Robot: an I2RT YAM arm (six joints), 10 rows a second.
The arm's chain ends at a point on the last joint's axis. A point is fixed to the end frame.
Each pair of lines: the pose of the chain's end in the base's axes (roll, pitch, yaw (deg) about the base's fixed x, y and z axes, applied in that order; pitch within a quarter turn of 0, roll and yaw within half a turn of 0; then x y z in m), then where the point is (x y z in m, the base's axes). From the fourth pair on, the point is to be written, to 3 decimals.
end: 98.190 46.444 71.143 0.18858 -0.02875 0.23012
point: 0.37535 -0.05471 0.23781
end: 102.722 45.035 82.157 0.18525 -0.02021 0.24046
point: 0.37397 -0.02078 0.23862
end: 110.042 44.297 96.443 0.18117 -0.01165 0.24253
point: 0.36664 0.01782 0.22386
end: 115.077 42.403 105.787 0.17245 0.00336 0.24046
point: 0.352 0.052 0.210
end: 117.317 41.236 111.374 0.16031 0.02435 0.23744
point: 0.335 0.086 0.201
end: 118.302 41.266 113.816 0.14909 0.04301 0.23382
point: 0.321 0.110 0.195
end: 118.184 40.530 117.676 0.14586 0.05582 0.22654
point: 0.313 0.135 0.188
